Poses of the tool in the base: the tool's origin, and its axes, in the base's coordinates. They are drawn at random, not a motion.
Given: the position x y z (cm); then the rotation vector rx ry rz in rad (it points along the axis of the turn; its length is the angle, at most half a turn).
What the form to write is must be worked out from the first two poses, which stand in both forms.
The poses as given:
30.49 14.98 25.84 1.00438 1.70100 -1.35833
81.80 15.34 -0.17 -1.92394 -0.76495 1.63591
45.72 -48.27 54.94 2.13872 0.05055 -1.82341
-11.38 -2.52 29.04 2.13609 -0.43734 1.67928
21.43 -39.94 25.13 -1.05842 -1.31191 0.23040
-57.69 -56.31 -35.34 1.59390 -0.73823 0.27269
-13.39 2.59 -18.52 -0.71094 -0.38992 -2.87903
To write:
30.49 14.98 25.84 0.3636 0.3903 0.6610 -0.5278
81.80 15.34 -0.17 0.2488 -0.7062 -0.2808 0.6005
45.72 -48.27 54.94 0.1646 0.7505 0.0177 -0.6398
-11.38 -2.52 29.04 0.1935 0.7615 -0.1559 0.5986
21.43 -39.94 25.13 0.6595 -0.4677 -0.5797 0.1018
-57.69 -56.31 -35.34 0.6303 0.6961 -0.3224 0.1191
-13.39 2.59 -18.52 0.0752 -0.2370 -0.1300 -0.9598

